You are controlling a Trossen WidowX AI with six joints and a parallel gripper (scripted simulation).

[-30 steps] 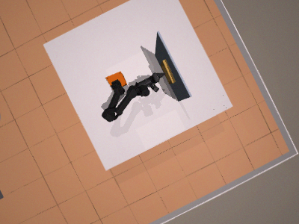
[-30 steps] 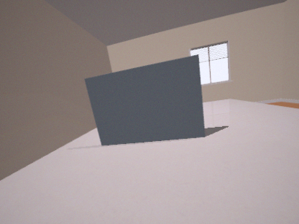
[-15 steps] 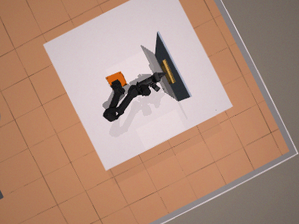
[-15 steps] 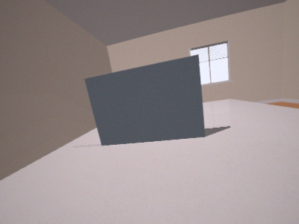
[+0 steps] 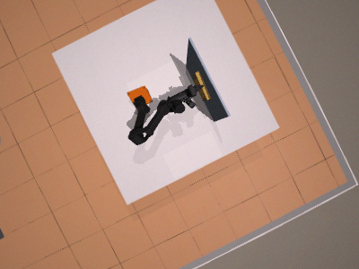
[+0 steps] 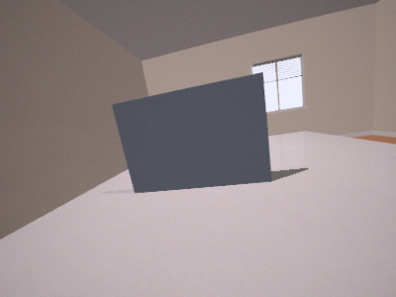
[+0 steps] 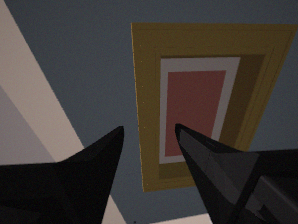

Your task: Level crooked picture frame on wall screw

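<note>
Right now my gripper tip is 5 cm above the picture frame, 1 cm to the right of it and 1 cm short of it. Also, from my gripper tip: wall panel (7 cm below, 2 cm ahead, 1 cm to the left).
</note>
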